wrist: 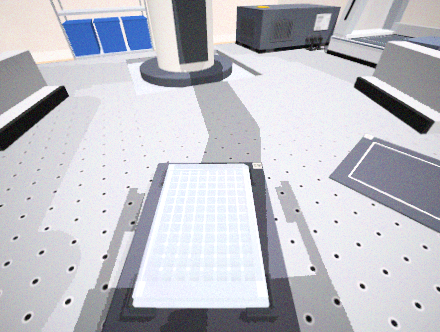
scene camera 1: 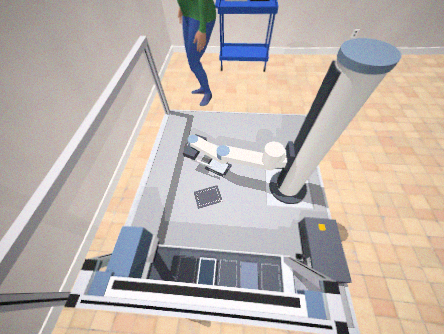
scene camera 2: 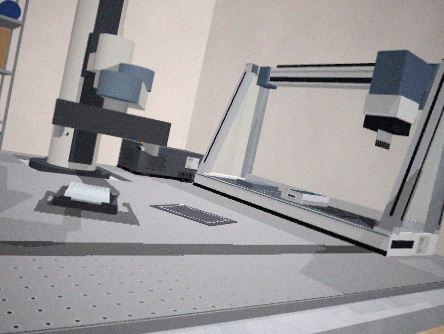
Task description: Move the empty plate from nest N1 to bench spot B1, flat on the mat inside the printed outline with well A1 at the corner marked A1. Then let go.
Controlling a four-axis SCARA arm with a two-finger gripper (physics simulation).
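Places are measured from the arm's base along level axes (x ahead, y left, z up), in metres.
Pixels of known places: gripper, fingertip midpoint: (wrist: pixel 214 68) (scene camera 2: pixel 104 137); arm's base at its link origin: (wrist: pixel 187 71) (scene camera 1: pixel 287 187) (scene camera 2: pixel 70 171).
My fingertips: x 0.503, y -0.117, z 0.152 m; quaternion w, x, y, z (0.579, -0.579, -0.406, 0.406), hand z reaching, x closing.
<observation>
For each thing: its top centre in the pictures, then the offset to it from my fingertips.
- clear white plate at its top centre: (wrist: pixel 205 212) (scene camera 2: pixel 89 189) (scene camera 1: pixel 218 165) 0.006 m back, 0.009 m right, 0.113 m down
- dark nest N1 at its top centre: (wrist: pixel 205 218) (scene camera 2: pixel 88 193) (scene camera 1: pixel 218 165) 0.006 m back, 0.009 m right, 0.121 m down
- B1 at its top centre: (wrist: pixel 428 185) (scene camera 2: pixel 194 213) (scene camera 1: pixel 208 196) 0.041 m ahead, 0.233 m left, 0.137 m down
The clear white plate (scene camera 1: pixel 218 166) (scene camera 2: pixel 88 192) (wrist: pixel 205 235) sits in the dark nest N1 (scene camera 2: pixel 114 205) (wrist: pixel 275 260), whose small white tag shows at the far right corner in the wrist view. My gripper (scene camera 2: pixel 107 141) (wrist: pixel 214 68) is open and empty, its fingers wide apart above the nest, one out to each side of the plate in the wrist view. The dark mat at B1 (scene camera 1: pixel 208 197) (scene camera 2: pixel 194 214) (wrist: pixel 400 175) lies flat with a printed white outline, beside the nest and apart from it. In the wrist view its small white corner tag is too blurred to read.
The arm's column (scene camera 1: pixel 320 125) (wrist: pixel 187 30) stands on the bench, with a dark grey box (scene camera 1: pixel 327 255) (scene camera 2: pixel 157 161) (wrist: pixel 285 30) farther along. A gantry machine (scene camera 1: pixel 200 292) (scene camera 2: pixel 295 212) stands beyond the mat. A person (scene camera 1: pixel 198 30) stands behind the bench near a blue trolley (scene camera 1: pixel 245 52).
</observation>
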